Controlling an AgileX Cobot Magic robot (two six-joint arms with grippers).
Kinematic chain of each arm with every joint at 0, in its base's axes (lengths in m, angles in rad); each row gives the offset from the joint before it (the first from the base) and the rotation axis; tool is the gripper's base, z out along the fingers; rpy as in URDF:
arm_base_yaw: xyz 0 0 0.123 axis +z
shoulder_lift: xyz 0 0 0 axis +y
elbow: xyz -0.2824 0 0.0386 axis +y
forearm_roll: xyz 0.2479 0 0.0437 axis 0.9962 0 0.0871
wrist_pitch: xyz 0 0 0 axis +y
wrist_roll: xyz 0.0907 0 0.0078 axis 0.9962 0 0.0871
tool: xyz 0 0 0 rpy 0 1.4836 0
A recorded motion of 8 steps. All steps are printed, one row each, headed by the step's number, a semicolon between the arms.
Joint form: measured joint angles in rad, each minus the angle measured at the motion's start. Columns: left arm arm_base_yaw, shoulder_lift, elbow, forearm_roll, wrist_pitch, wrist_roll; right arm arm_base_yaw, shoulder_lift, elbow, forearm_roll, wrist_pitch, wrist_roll.
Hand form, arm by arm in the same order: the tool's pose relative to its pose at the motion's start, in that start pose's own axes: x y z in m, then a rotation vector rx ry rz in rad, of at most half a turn. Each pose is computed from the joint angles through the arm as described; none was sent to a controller.
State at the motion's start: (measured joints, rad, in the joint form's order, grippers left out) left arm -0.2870 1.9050 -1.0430 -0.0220 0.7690 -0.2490; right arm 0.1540 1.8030 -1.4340 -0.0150 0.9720 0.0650
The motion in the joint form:
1: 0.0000 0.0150 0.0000 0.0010 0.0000 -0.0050; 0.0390 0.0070 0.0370 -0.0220 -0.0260 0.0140
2: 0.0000 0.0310 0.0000 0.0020 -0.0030 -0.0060; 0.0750 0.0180 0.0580 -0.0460 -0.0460 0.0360
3: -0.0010 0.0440 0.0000 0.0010 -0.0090 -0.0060; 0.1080 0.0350 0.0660 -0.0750 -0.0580 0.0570
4: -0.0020 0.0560 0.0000 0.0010 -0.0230 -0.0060; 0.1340 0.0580 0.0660 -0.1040 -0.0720 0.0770
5: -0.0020 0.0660 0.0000 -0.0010 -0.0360 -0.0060; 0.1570 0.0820 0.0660 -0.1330 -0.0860 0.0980
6: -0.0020 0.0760 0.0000 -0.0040 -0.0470 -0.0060; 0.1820 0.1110 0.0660 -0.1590 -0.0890 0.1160
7: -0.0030 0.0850 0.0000 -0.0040 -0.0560 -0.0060; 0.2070 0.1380 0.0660 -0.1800 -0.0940 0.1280
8: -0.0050 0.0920 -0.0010 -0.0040 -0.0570 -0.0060; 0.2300 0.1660 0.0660 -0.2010 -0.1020 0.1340
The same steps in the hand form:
1: 0.0001 0.0002 0.0049 -0.0046 0.0143 -0.0045; 0.0066 0.0128 0.0105 0.0067 0.0166 -0.0367
2: 0.0000 0.0003 0.0101 -0.0088 0.0266 -0.0050; 0.0108 0.0245 0.0189 0.0156 0.0260 -0.0647
3: -0.0002 -0.0001 0.0144 -0.0101 0.0336 -0.0049; 0.0131 0.0350 0.0267 0.0294 0.0349 -0.0945
4: -0.0012 -0.0006 0.0183 -0.0097 0.0316 -0.0041; 0.0135 0.0433 0.0353 0.0444 0.0390 -0.1194
5: -0.0020 -0.0009 0.0217 -0.0079 0.0290 -0.0057; 0.0141 0.0508 0.0442 0.0600 0.0432 -0.1414
6: -0.0027 -0.0012 0.0250 -0.0059 0.0284 -0.0082; 0.0164 0.0590 0.0549 0.0758 0.0627 -0.1672
7: -0.0031 -0.0016 0.0280 -0.0060 0.0284 -0.0073; 0.0190 0.0677 0.0648 0.0871 0.0785 -0.1963
8: -0.0031 -0.0022 0.0301 -0.0074 0.0333 -0.0054; 0.0217 0.0758 0.0750 0.0981 0.0923 -0.2302

